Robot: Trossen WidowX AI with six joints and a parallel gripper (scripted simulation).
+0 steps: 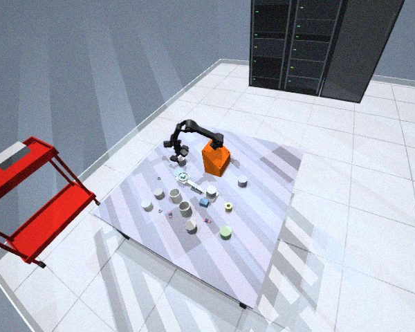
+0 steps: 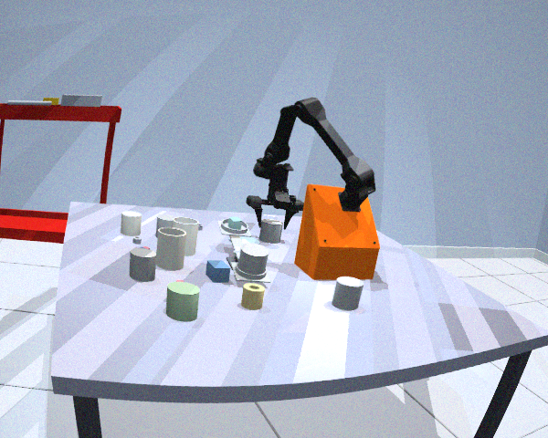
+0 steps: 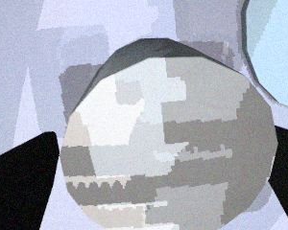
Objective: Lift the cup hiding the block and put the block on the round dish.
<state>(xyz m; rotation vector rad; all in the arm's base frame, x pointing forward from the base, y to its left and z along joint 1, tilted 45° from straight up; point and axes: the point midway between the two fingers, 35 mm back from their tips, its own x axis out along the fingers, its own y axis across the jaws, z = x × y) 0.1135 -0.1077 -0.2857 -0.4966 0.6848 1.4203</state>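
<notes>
Right now the teal block is 180 mm ahead of my gripper tip, 140 mm to the left of it and 50 mm above it. The rest, counted from my gripper tip: small balance (260 mm to the left, 200 mm ahead, 20 mm below); then yellow ring (550 mm to the left, 260 mm ahead, 20 mm below); then pale round dish (100 mm ahead, 40 mm below, 30 mm to the left).
</notes>
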